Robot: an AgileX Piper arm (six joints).
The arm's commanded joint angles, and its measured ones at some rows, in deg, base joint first. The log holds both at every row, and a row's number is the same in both.
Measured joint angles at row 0: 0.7, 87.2, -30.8, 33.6, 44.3, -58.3
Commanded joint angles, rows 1 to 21: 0.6, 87.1, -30.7, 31.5, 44.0, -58.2; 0.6, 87.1, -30.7, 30.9, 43.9, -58.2; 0.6, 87.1, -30.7, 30.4, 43.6, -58.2; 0.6, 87.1, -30.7, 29.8, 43.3, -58.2; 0.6, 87.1, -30.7, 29.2, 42.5, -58.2; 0.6, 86.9, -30.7, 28.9, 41.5, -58.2; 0.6, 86.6, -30.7, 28.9, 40.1, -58.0; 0.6, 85.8, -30.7, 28.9, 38.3, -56.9; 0.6, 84.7, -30.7, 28.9, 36.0, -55.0; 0.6, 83.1, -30.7, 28.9, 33.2, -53.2; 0.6, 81.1, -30.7, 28.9, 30.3, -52.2; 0.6, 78.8, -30.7, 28.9, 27.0, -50.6; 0.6, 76.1, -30.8, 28.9, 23.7, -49.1; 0.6, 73.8, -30.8, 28.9, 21.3, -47.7; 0.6, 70.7, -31.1, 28.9, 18.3, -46.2; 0.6, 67.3, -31.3, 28.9, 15.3, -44.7; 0.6, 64.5, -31.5, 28.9, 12.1, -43.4; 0.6, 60.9, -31.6, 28.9, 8.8, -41.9; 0.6, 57.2, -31.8, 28.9, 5.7, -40.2; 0.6, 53.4, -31.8, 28.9, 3.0, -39.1; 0.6, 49.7, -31.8, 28.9, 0.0, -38.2
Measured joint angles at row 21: 0.7, 62.8, -31.3, 29.0, 11.9, -43.4
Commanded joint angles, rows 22 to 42: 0.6, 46.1, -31.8, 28.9, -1.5, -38.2; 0.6, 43.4, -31.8, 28.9, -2.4, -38.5; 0.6, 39.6, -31.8, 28.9, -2.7, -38.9; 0.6, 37.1, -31.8, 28.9, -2.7, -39.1; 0.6, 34.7, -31.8, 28.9, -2.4, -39.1; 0.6, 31.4, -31.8, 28.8, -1.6, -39.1; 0.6, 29.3, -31.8, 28.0, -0.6, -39.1; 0.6, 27.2, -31.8, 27.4, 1.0, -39.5; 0.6, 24.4, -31.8, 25.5, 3.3, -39.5; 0.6, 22.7, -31.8, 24.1, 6.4, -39.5; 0.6, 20.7, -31.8, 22.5, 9.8, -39.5; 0.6, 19.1, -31.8, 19.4, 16.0, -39.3; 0.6, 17.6, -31.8, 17.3, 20.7, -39.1; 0.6, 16.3, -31.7, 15.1, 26.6, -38.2; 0.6, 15.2, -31.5, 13.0, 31.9, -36.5; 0.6, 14.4, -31.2, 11.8, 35.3, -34.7; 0.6, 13.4, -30.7, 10.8, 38.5, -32.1; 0.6, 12.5, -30.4, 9.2, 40.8, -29.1; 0.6, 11.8, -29.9, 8.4, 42.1, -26.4; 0.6, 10.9, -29.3, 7.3, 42.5, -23.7; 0.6, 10.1, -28.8, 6.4, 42.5, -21.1
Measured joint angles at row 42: 0.7, 13.1, -30.4, 11.2, 37.4, -30.7
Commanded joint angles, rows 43 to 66: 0.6, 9.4, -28.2, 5.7, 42.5, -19.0; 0.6, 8.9, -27.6, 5.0, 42.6, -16.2; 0.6, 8.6, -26.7, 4.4, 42.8, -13.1; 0.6, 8.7, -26.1, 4.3, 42.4, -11.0; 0.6, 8.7, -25.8, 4.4, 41.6, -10.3; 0.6, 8.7, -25.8, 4.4, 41.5, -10.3; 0.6, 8.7, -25.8, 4.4, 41.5, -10.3; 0.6, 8.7, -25.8, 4.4, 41.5, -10.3; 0.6, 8.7, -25.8, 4.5, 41.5, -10.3; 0.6, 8.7, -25.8, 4.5, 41.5, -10.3; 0.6, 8.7, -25.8, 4.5, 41.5, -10.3; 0.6, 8.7, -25.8, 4.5, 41.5, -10.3; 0.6, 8.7, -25.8, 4.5, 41.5, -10.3; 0.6, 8.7, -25.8, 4.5, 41.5, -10.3; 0.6, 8.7, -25.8, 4.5, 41.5, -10.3; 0.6, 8.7, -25.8, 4.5, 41.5, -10.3; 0.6, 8.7, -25.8, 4.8, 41.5, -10.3; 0.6, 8.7, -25.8, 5.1, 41.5, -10.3; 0.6, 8.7, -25.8, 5.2, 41.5, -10.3; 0.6, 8.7, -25.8, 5.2, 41.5, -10.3; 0.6, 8.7, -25.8, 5.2, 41.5, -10.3; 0.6, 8.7, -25.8, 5.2, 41.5, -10.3; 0.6, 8.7, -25.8, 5.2, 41.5, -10.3; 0.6, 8.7, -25.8, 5.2, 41.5, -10.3
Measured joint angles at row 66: 0.7, 9.0, -25.9, 4.9, 42.2, -10.6
